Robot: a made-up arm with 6 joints. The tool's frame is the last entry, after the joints.
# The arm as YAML. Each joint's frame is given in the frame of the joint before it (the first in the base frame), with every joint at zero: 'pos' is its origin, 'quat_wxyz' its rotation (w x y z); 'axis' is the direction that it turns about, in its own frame. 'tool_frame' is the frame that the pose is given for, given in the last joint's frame.
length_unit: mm
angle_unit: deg
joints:
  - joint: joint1
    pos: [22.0, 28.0, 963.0]
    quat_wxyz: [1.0, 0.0, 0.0, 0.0]
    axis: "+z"
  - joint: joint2
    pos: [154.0, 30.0, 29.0]
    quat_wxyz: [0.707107, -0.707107, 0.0, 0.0]
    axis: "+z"
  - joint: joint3
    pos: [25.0, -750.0, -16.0]
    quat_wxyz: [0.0, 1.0, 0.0, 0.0]
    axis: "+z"
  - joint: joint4
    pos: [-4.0, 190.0, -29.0]
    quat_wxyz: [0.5, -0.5, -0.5, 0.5]
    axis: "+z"
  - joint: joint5
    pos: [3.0, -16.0, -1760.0]
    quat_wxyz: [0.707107, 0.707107, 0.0, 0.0]
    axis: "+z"
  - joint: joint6
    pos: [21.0, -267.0, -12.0]
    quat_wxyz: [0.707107, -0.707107, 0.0, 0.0]
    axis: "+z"
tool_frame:
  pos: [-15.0, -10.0, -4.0]
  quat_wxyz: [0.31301, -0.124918, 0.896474, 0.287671]
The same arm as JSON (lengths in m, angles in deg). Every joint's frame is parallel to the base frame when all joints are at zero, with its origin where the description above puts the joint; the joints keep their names.
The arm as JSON. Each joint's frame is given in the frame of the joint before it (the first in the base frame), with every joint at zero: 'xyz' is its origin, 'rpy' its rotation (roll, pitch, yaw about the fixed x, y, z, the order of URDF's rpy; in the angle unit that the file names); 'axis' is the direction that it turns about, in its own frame. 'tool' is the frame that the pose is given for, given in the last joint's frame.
{"units": {"length": "m", "angle": "deg"}, "joints": [
  {"name": "joint1", "type": "revolute", "origin": {"xyz": [0.022, 0.028, 0.963], "rpy": [0.0, 0.0, 0.0]}, "axis": [0.0, 0.0, 1.0]},
  {"name": "joint2", "type": "revolute", "origin": {"xyz": [0.154, 0.03, 0.029], "rpy": [0.0, 0.0, 0.0]}, "axis": [0.0, 1.0, 0.0]},
  {"name": "joint3", "type": "revolute", "origin": {"xyz": [0.025, -0.016, 0.75], "rpy": [0.0, 0.0, 0.0]}, "axis": [0.0, -1.0, 0.0]},
  {"name": "joint4", "type": "revolute", "origin": {"xyz": [-0.004, 0.029, 0.19], "rpy": [0.0, 0.0, 0.0]}, "axis": [-1.0, 0.0, 0.0]},
  {"name": "joint5", "type": "revolute", "origin": {"xyz": [1.76, -0.016, 0.003], "rpy": [0.0, 0.0, 0.0]}, "axis": [0.0, -1.0, 0.0]},
  {"name": "joint6", "type": "revolute", "origin": {"xyz": [0.267, 0.012, 0.021], "rpy": [0.0, 0.0, 0.0]}, "axis": [-1.0, 0.0, 0.0]}
], "tool": {"origin": {"xyz": [0.004, -0.01, -0.015], "rpy": [-39.55, 50.61, -3.97]}}}

